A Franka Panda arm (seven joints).
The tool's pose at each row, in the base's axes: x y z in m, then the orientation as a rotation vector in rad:
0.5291, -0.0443, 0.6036, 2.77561, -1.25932, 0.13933
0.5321, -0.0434, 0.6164, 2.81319, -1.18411, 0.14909
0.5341, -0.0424, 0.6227, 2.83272, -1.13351, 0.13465
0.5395, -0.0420, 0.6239, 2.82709, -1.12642, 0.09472
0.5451, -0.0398, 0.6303, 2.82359, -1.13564, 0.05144
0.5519, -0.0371, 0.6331, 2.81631, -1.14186, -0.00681
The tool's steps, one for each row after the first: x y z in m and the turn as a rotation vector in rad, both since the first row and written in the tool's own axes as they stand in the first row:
0.0028, -0.0023, -0.0127, 0.01019, 0.00500, -0.05433
0.0042, -0.0042, -0.0189, 0.00678, -0.00194, -0.09025
0.0075, -0.0084, -0.0199, -0.01223, -0.02164, -0.09481
0.0103, -0.0138, -0.0263, -0.02509, -0.04729, -0.08972
0.0131, -0.0206, -0.0291, -0.04560, -0.08022, -0.08612

